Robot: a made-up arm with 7 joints.
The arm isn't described. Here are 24 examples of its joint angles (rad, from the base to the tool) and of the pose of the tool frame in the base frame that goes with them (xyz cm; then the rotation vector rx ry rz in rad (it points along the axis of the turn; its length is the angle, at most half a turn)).
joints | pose
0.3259 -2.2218 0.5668 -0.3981 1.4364 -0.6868 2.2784 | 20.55 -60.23 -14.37 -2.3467 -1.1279 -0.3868
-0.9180 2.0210 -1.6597 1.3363 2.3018 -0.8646 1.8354 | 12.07 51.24 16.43 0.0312 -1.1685 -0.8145
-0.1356 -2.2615 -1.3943 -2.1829 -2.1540 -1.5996 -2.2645 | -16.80 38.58 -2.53 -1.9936 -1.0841 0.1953
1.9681 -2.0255 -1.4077 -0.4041 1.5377 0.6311 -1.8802 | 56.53 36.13 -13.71 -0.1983 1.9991 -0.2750
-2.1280 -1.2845 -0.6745 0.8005 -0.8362 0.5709 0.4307 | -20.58 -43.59 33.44 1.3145 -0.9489 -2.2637
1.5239 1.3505 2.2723 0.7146 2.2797 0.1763 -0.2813 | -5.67 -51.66 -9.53 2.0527 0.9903 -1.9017
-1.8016 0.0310 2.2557 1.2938 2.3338 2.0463 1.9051 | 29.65 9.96 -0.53 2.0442 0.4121 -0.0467
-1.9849 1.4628 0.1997 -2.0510 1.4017 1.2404 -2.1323 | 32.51 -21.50 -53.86 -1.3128 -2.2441 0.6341
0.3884 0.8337 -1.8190 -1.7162 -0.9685 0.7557 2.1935 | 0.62 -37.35 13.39 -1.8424 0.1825 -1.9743
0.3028 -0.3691 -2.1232 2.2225 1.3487 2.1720 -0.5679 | 64.14 -32.28 9.79 1.5365 0.2993 0.9751
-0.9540 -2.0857 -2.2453 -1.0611 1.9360 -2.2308 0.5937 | 11.17 -31.69 16.63 0.0401 -0.1046 -0.3390
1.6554 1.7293 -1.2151 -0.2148 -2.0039 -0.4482 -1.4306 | -32.76 -56.91 -15.78 1.9534 0.0965 -2.3522
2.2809 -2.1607 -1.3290 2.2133 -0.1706 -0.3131 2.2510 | 12.91 -2.78 -50.23 -1.6171 1.4943 -2.1677
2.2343 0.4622 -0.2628 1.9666 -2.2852 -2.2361 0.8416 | -8.35 -22.21 4.20 0.6154 0.7185 -1.0103
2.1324 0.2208 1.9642 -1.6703 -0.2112 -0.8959 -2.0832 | -23.00 71.28 16.78 -0.4437 -2.3792 -1.2346
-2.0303 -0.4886 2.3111 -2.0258 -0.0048 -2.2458 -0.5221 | -13.93 42.54 43.08 -2.0368 -1.4612 -0.7865
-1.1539 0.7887 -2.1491 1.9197 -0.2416 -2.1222 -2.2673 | 28.30 18.11 -54.47 -2.1913 2.1825 0.1201
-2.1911 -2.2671 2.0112 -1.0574 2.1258 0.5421 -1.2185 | -43.28 27.71 68.54 1.0549 -0.9265 -0.6471
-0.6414 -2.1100 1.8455 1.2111 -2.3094 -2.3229 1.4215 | 25.16 -32.03 25.65 1.0315 -1.3068 0.1067
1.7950 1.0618 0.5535 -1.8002 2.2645 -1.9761 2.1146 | 46.17 -3.11 50.16 -0.8969 1.9508 0.5646
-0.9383 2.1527 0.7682 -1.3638 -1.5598 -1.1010 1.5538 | 39.01 49.67 11.54 0.2950 -1.9791 -1.2408
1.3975 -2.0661 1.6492 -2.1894 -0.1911 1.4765 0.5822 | -5.40 -90.82 -7.13 1.9111 -1.6029 0.4680
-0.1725 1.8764 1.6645 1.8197 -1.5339 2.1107 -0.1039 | 46.82 -33.65 46.73 1.4073 0.1032 0.1718
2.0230 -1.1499 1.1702 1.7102 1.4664 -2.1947 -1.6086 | -51.09 7.44 2.91 0.0758 -1.7320 -0.5848
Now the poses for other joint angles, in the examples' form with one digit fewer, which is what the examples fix.
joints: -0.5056 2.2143 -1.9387 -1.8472 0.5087 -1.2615 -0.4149
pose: 24.2 1.6 -15.2 -1.329 1.065 0.546
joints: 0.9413 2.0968 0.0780 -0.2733 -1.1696 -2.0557 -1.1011
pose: 63.8 -41.3 1.5 -1.654 1.776 0.019
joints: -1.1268 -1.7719 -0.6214 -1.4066 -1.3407 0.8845 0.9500
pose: 54.6 5.7 -14.8 0.439 1.328 -0.758
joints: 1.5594 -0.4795 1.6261 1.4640 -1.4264 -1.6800 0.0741
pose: 37.3 24.5 26.3 -2.052 -0.237 0.060
